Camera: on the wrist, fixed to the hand. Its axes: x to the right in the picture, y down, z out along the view.
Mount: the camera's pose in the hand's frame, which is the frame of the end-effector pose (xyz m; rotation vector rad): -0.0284 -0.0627 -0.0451 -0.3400 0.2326 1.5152
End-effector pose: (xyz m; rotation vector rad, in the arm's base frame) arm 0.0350 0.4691 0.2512 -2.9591 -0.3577 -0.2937
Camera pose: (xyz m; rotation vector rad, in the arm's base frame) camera -0.0156 0.5155 0.2966 2.4173 -1.8941 0.4364
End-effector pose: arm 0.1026 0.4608 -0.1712 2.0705 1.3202 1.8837
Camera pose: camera 0.0340 0.4616 -0.2166 -1.8126 0.6382 -1.5133
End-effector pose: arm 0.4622 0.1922 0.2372 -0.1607 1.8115 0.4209
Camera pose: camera 0.4498 0.1147 0.2619 1.0397 1.7657 1.8016
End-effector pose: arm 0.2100 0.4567 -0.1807 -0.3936 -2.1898 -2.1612
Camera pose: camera 0.2178 0.4080 -0.2466 -1.1898 -0.7215 -1.4251
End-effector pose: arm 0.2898 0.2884 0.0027 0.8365 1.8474 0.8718
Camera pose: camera 0.2473 0.2222 -0.0215 1.9570 0.8851 2.1493
